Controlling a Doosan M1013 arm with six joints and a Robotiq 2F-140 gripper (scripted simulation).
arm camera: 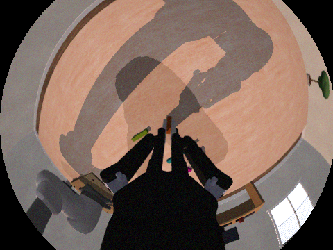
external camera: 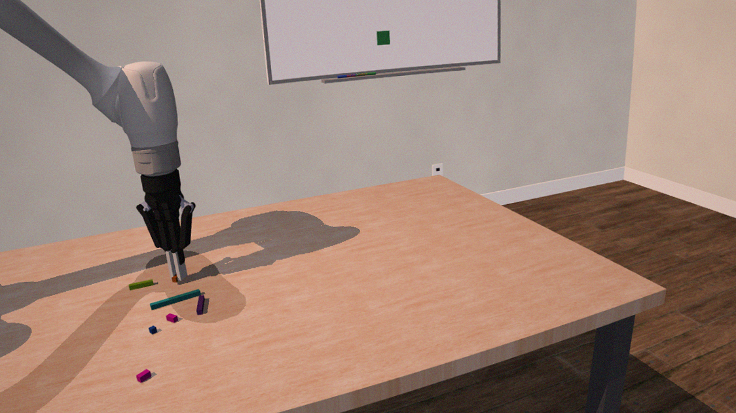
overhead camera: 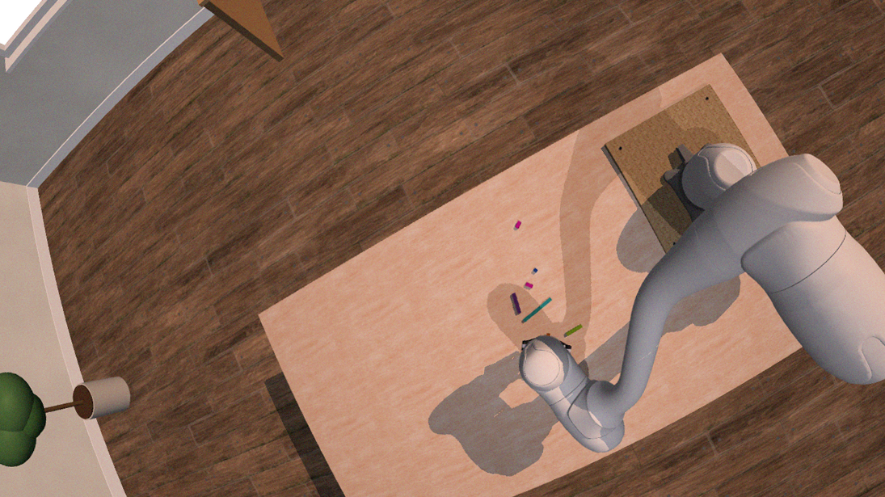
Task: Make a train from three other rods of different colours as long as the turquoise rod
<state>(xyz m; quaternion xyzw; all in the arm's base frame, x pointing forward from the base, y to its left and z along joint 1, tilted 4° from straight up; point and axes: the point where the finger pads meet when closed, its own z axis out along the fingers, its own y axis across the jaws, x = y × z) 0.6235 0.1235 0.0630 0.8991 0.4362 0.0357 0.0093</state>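
Now: hand 19 cm to the left of the blue rod, 7 cm past it and 4 cm above it. Also, from my hand: orange rod 3 cm below; then turquoise rod 9 cm to the right, 4 cm below, 2 cm behind; then lime rod 8 cm behind, 4 cm below, 2 cm to the left.
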